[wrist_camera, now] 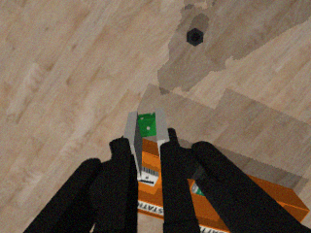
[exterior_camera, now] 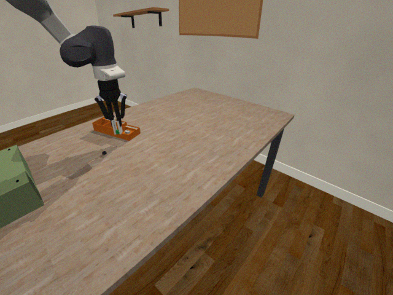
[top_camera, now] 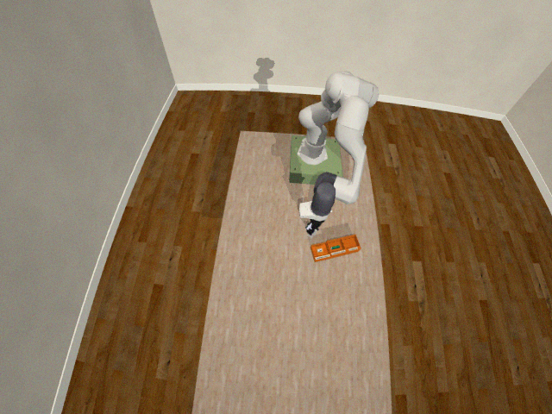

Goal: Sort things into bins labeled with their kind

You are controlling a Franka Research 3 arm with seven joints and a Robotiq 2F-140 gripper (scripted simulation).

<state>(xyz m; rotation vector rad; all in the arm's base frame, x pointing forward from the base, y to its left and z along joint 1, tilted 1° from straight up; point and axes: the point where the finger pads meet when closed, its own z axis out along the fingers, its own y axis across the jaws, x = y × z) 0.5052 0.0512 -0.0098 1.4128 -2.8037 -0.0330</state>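
Now: the small green cube 30 mm below my hand. From my hand the other things lie so: white piece 70 mm below, 60 mm to the left, 60 mm ahead; orange block 80 mm below, 60 mm to the left, 60 mm ahead; small black piece 90 mm below, 90 mm behind, 20 mm to the right.
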